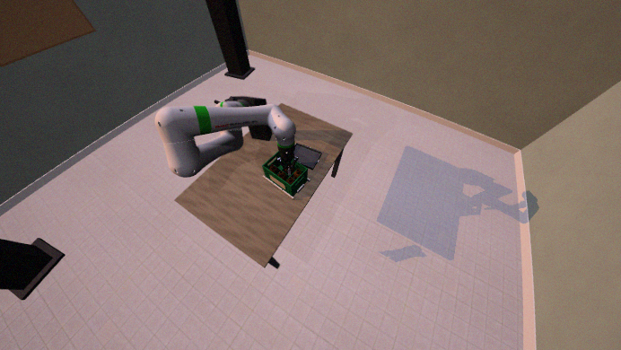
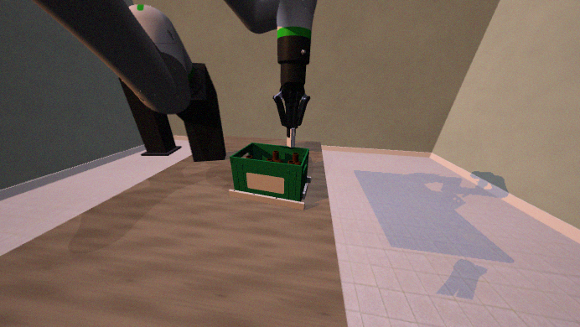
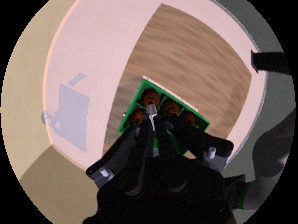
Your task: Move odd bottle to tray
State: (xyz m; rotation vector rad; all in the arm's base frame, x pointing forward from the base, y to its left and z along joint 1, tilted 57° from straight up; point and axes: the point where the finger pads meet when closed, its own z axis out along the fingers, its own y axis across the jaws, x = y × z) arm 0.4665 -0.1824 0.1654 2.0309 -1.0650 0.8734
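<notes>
My hand is 8 cm past the brown bottle, 2 cm to the right of it and 17 cm above it. The rest, counted from my hand: dark tray (2 cm behind, 33 cm to the left, 24 cm below); green crate (7 cm behind, 7 cm to the left, 17 cm below).
</notes>
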